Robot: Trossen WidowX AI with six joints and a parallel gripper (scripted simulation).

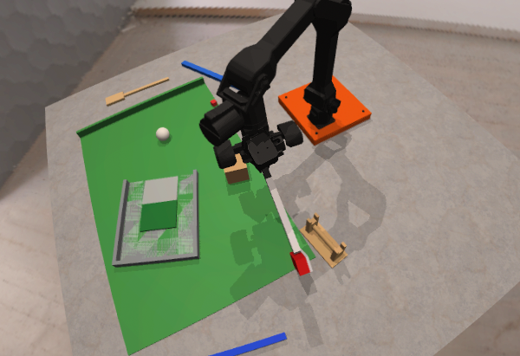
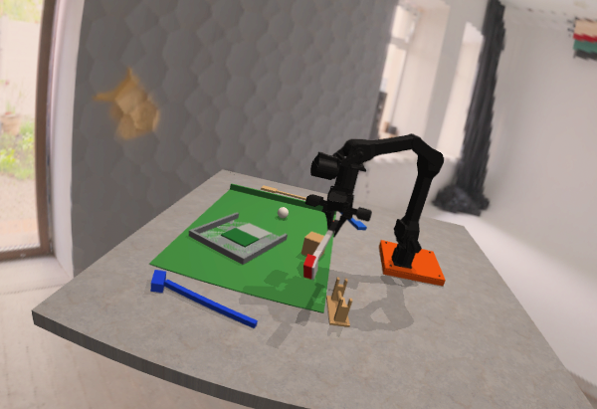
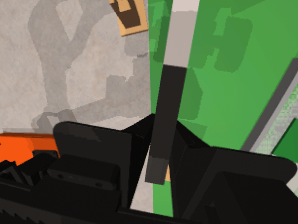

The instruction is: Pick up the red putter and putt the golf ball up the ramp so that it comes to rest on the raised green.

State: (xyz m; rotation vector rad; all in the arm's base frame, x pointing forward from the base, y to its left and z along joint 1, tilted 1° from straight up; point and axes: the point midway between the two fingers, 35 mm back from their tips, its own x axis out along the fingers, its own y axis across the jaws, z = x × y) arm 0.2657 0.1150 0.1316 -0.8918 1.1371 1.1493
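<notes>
Now: the wooden cube 100 mm to the right of my gripper tip, 90 mm below it and 40 mm ahead of it. Also, from my gripper tip: wooden putter rack: 190 mm to the left, 90 mm below, 50 mm behind; then red putter: 110 mm to the left, 20 mm ahead, 20 mm above; then white golf ball: 350 mm to the right, 170 mm ahead, 100 mm below.
</notes>
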